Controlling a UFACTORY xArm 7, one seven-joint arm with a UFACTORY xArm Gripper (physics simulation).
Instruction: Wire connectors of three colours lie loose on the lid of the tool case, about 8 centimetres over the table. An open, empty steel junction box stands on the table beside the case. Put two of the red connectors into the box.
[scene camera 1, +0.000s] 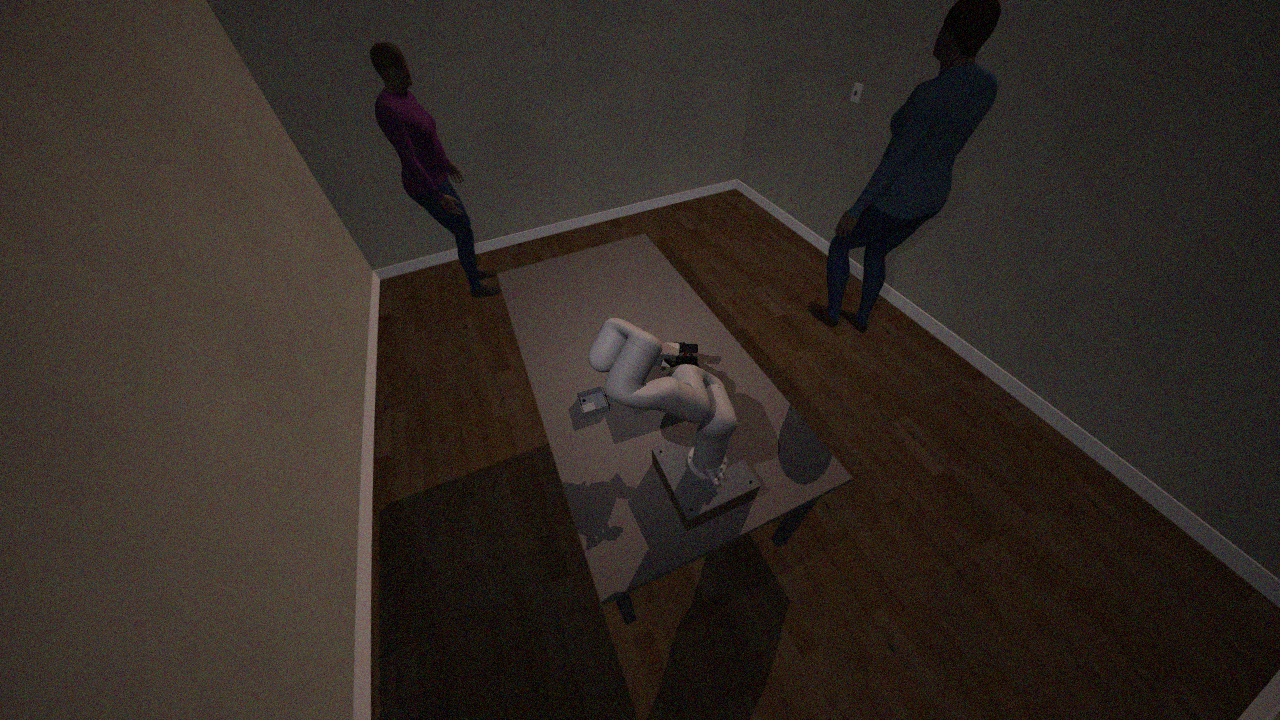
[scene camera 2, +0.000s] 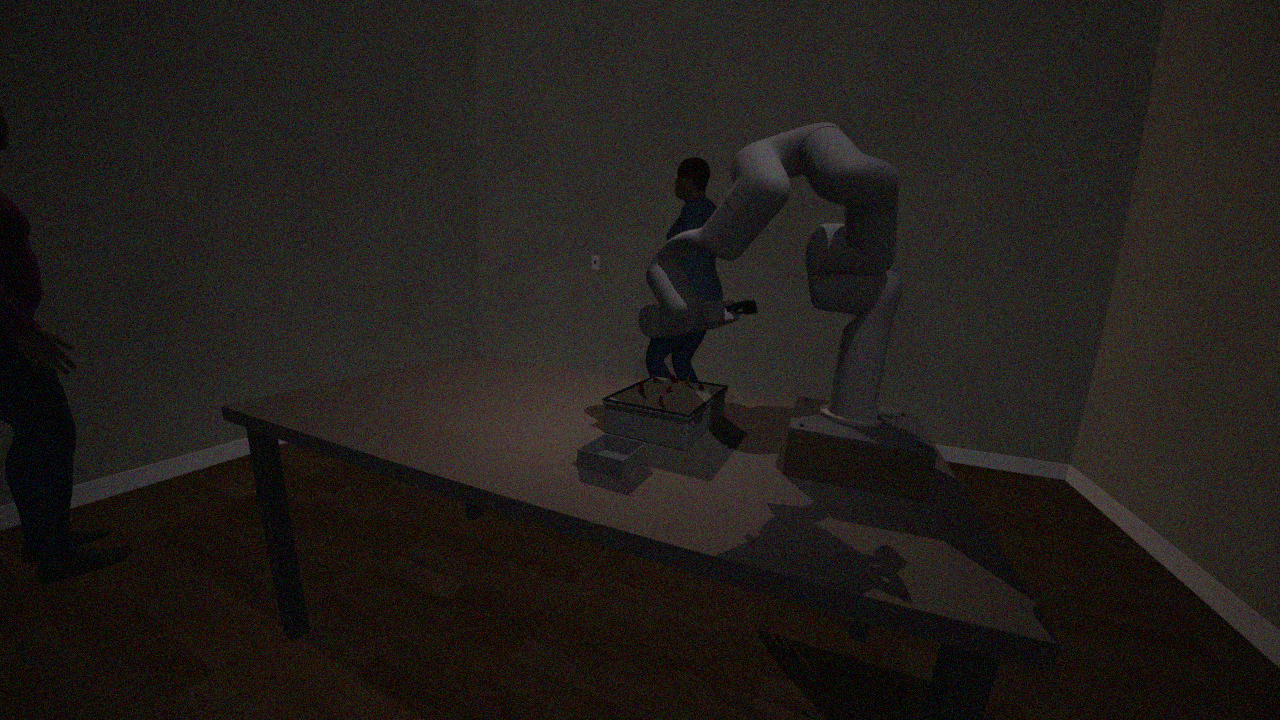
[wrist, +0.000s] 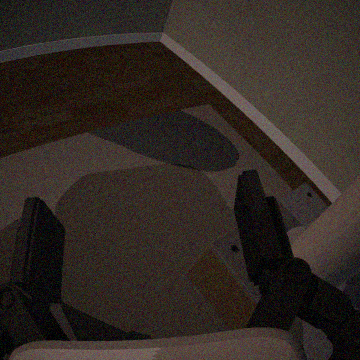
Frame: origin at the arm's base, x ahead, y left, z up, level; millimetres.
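Seen in the pictures: gripper, fingertip midpoint: (scene camera 1: 697, 354) (scene camera 2: 741, 311) (wrist: 140, 201); arm's base, origin of the base link: (scene camera 1: 707, 461) (scene camera 2: 849, 417) (wrist: 312, 264).
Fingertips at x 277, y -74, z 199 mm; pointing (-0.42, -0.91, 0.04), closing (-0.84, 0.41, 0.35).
Offsets run from my fingertips to a thing's top centre. "*": to the spot under its first point. Level surfaces: height alone.
The tool case @[79 mm left, 151 mm ahead, 211 mm down] (scene camera 2: 646, 426) stands on the table, with several small connectors @[181 mm left, 123 mm ahead, 192 mm down] (scene camera 2: 662, 400) loose on its lid in scene camera 2; reddish ones show, but the other colours are too dark to tell. In scene camera 1 the arm hides most of the case. The open steel junction box @[363 mm left, 140 mm ahead, 259 mm down] (scene camera 1: 592, 401) (scene camera 2: 606, 460) stands beside the case; no connector shows in it. My gripper (scene camera 1: 691, 353) (scene camera 2: 748, 307) (wrist: 140, 201) is open, with nothing between its fingers. It is held roughly level, high above the table and to the base side of the case. The wrist view shows neither connectors nor box.
The arm's base block (scene camera 1: 725, 502) (scene camera 2: 854, 458) stands at one end of the table @[297 mm down] (scene camera 1: 572, 295) (scene camera 2: 429, 411). A dark oval patch @[* 285 mm right, 314 mm back, 297 mm down] (scene camera 1: 802, 452) (wrist: 170, 142) lies near it. One person (scene camera 1: 416, 147) stands past the far end, another (scene camera 1: 930, 147) (scene camera 2: 693, 219) beyond the long side.
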